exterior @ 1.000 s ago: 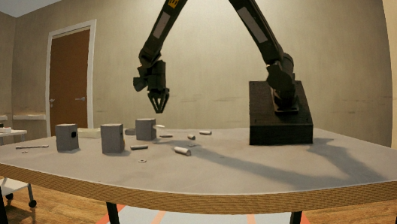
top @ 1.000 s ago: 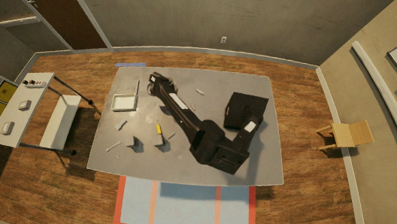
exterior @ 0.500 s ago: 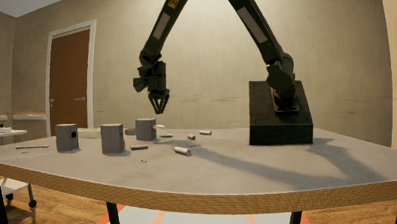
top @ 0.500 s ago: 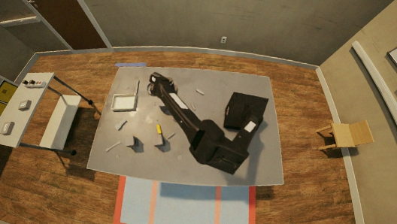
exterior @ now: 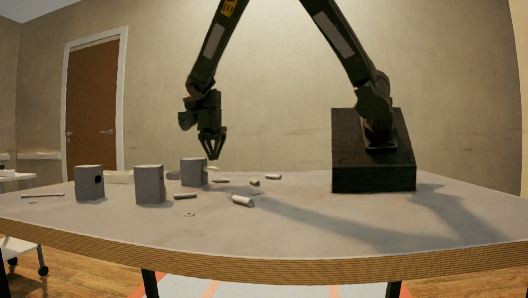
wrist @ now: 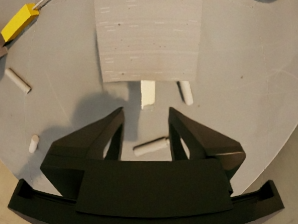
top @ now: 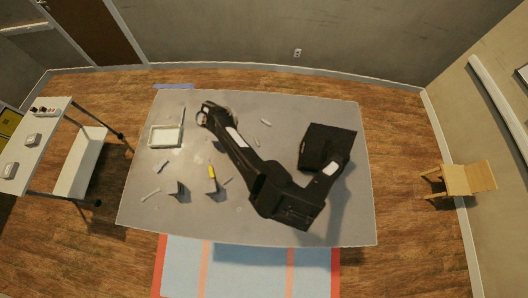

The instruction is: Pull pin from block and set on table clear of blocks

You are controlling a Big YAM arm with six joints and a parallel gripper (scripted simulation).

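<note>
The white pin is 30 mm below my hand and 20 mm ahead of it. Round my hand: white tray: 390 mm ahead, 70 mm below, 20 mm to the left.
</note>
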